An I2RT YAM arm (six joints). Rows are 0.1 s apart.
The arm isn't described. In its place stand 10 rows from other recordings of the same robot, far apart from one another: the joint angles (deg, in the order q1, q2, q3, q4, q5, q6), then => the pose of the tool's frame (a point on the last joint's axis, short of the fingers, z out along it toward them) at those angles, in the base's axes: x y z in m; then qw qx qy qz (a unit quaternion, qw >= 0).
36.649, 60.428, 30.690, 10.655, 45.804, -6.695 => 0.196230 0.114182 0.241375 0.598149 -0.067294 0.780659 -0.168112
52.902, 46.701, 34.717, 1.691, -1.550, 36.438 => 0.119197 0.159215 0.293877 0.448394 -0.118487 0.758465 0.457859
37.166, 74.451, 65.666, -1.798, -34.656, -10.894 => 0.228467 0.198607 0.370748 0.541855 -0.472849 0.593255 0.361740
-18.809, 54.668, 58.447, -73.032, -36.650, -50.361 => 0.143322 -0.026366 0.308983 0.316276 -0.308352 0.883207 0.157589
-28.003, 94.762, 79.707, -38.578, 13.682, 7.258 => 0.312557 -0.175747 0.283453 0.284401 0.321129 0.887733 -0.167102
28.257, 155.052, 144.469, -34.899, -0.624, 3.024 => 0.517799 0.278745 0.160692 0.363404 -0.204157 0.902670 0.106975
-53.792, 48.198, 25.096, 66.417, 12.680, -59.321 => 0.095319 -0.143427 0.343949 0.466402 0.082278 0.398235 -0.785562
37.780, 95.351, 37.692, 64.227, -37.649, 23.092 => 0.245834 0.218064 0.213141 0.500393 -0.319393 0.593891 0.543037
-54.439, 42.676, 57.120, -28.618, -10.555, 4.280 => 0.094794 -0.121384 0.384979 0.584933 0.335911 0.712408 -0.193627
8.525, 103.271, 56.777, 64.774, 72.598, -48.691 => 0.374073 0.021723 0.260608 0.494375 0.195152 0.644214 -0.549998
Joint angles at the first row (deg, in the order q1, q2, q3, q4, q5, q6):
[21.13, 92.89, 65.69, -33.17, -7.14, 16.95]
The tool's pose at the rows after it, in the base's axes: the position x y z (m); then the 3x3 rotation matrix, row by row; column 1 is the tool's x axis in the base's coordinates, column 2 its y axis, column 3 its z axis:
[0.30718, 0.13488, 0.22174], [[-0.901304, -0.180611, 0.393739], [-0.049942, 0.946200, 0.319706], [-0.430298, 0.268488, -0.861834]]
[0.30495, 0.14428, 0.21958], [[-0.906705, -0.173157, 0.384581], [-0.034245, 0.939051, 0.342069], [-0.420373, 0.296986, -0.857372]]
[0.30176, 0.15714, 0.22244], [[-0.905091, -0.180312, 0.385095], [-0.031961, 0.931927, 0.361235], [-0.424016, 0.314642, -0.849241]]
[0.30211, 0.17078, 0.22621], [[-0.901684, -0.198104, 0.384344], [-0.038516, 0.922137, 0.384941], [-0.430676, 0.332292, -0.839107]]
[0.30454, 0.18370, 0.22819], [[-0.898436, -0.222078, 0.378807], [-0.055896, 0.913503, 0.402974], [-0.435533, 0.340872, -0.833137]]
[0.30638, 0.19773, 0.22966], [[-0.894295, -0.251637, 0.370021], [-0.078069, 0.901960, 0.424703], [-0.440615, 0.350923, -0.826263]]
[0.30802, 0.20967, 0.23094], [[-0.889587, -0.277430, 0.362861], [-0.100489, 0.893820, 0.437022], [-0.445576, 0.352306, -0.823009]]
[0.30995, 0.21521, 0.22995], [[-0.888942, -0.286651, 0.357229], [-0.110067, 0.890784, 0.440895], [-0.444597, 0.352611, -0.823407]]
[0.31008, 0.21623, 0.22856], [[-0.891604, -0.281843, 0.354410], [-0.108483, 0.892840, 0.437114], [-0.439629, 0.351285, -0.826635]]
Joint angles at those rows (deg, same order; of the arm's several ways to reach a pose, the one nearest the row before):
[22.84, 93.64, 66.09, -32.98, -8.15, 17.88]
[24.40, 94.05, 65.93, -32.06, -8.78, 20.33]
[26.61, 94.22, 66.57, -31.56, -8.66, 22.40]
[28.57, 95.16, 68.23, -31.19, -8.87, 23.72]
[30.19, 96.73, 70.28, -31.09, -9.08, 24.12]
[31.91, 98.39, 72.36, -30.87, -9.49, 24.34]
[33.34, 99.93, 74.38, -31.02, -9.54, 24.24]
[33.87, 101.00, 75.44, -31.07, -9.61, 24.19]
[34.00, 101.29, 75.55, -31.18, -9.45, 24.48]

